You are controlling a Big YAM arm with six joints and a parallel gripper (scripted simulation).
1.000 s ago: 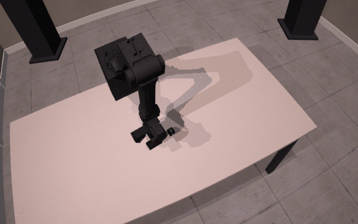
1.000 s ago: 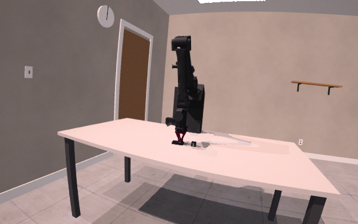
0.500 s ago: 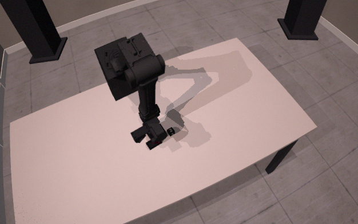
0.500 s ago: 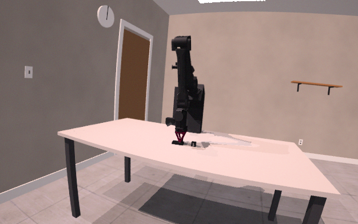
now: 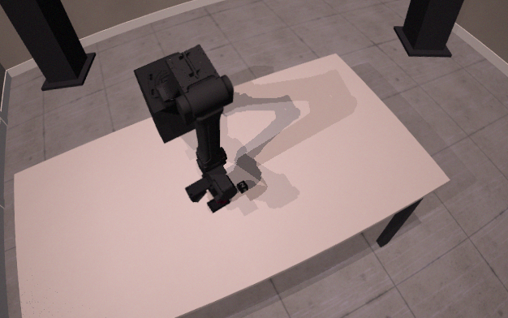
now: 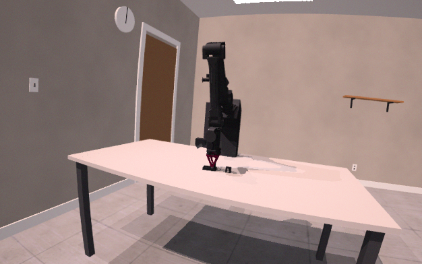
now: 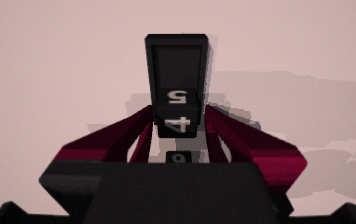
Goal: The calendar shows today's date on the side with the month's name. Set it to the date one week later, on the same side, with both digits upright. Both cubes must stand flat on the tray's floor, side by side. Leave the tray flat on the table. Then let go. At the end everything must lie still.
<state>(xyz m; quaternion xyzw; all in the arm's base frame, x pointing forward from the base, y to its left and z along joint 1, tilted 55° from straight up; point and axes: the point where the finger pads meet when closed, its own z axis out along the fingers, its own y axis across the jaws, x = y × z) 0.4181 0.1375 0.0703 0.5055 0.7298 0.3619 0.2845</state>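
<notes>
The black calendar block is 10 mm below my hand. The rest, counted from my hand: black tray: 20 mm below, 10 mm to the right, 10 mm ahead.
</notes>
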